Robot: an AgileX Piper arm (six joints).
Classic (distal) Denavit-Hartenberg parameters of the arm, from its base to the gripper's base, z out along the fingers. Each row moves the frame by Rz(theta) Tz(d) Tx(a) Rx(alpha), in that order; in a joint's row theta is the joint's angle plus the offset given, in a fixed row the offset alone. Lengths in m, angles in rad.
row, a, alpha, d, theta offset
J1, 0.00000, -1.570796, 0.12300, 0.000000
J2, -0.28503, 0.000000, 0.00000, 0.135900
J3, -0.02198, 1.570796, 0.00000, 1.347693
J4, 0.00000, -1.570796, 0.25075, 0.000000
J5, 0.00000, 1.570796, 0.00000, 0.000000
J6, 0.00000, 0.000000, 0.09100, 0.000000
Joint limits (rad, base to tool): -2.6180..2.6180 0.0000..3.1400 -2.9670..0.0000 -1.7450..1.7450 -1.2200..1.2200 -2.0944..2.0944
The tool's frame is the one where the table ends.
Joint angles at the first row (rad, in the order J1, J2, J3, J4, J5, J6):
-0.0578 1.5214 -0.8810 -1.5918 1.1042 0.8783
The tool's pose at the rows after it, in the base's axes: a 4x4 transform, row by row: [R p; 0 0 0 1], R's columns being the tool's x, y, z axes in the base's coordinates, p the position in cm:
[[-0.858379 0.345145 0.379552 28.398], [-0.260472 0.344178 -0.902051 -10.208], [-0.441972 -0.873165 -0.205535 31.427], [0 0 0 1]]
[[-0.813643 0.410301 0.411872 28.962], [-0.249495 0.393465 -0.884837 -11.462], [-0.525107 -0.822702 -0.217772 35.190], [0 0 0 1]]
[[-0.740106 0.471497 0.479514 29.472], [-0.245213 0.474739 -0.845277 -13.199], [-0.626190 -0.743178 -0.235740 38.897], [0 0 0 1]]
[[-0.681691 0.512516 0.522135 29.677], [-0.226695 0.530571 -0.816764 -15.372], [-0.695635 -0.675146 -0.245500 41.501], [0 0 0 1]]
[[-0.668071 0.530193 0.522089 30.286], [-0.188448 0.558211 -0.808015 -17.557], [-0.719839 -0.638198 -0.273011 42.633], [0 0 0 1]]
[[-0.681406 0.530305 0.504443 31.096], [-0.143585 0.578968 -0.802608 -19.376], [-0.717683 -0.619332 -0.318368 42.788], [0 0 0 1]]
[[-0.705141 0.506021 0.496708 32.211], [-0.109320 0.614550 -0.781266 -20.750], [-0.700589 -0.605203 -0.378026 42.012], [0 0 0 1]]
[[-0.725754 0.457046 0.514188 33.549], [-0.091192 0.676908 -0.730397 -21.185], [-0.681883 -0.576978 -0.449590 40.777], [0 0 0 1]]
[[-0.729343 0.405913 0.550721 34.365], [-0.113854 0.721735 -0.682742 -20.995], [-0.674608 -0.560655 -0.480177 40.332], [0 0 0 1]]
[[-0.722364 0.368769 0.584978 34.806], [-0.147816 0.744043 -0.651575 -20.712], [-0.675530 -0.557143 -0.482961 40.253], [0 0 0 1]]
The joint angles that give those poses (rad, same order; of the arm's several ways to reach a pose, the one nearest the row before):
-0.0800 1.4697 -0.9930 -1.5488 1.0533 0.8016
-0.1344 1.4537 -1.1345 -1.4607 0.9731 0.7016
-0.2159 1.4537 -1.2887 -1.3208 0.8422 0.5906
-0.3084 1.4757 -1.4188 -1.1627 0.7412 0.4716
-0.3802 1.5306 -1.5334 -1.0192 0.7122 0.3541
-0.4274 1.5936 -1.6287 -0.9013 0.7273 0.2512
-0.4577 1.6568 -1.6962 -0.7922 0.7426 0.1551
-0.4665 1.7077 -1.7378 -0.6634 0.7529 0.0519
-0.4665 1.7274 -1.7571 -0.5658 0.7415 -0.0411
-0.4648 1.7315 -1.7604 -0.5088 0.7174 -0.1042

